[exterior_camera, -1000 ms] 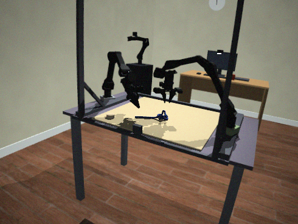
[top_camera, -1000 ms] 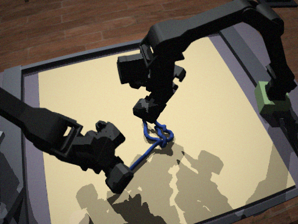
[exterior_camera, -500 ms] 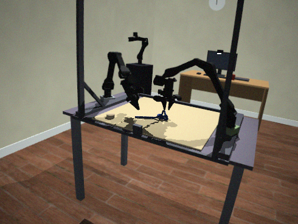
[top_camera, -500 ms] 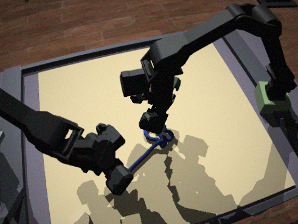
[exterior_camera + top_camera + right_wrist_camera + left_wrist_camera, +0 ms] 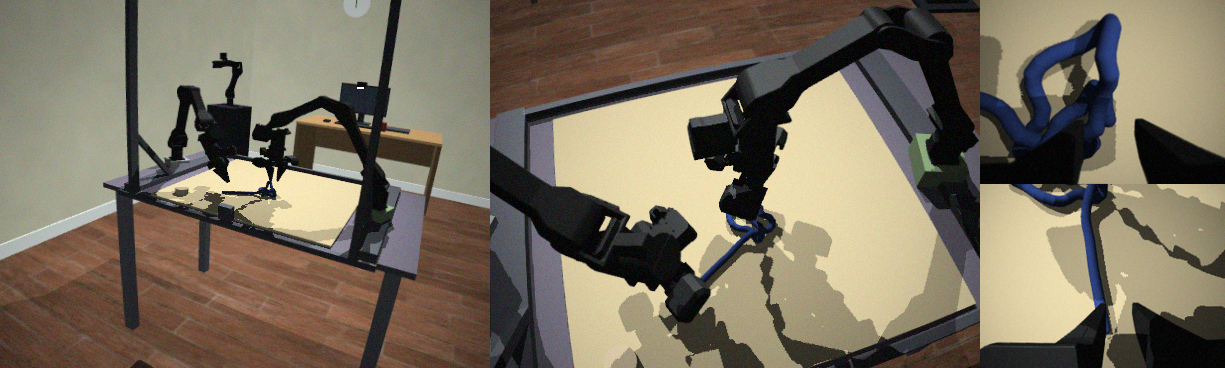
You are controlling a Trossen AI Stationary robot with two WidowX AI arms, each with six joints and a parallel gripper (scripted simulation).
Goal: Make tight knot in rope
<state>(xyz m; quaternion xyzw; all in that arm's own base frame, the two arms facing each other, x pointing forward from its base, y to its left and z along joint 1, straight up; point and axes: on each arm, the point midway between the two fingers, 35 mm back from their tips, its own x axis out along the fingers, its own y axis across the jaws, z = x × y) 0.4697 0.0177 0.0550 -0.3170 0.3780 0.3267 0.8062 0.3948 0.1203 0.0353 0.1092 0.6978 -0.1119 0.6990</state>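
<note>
The tan mat lies 2 cm ahead of my right hand, 2 cm to the left of it and 9 cm below it.
</note>
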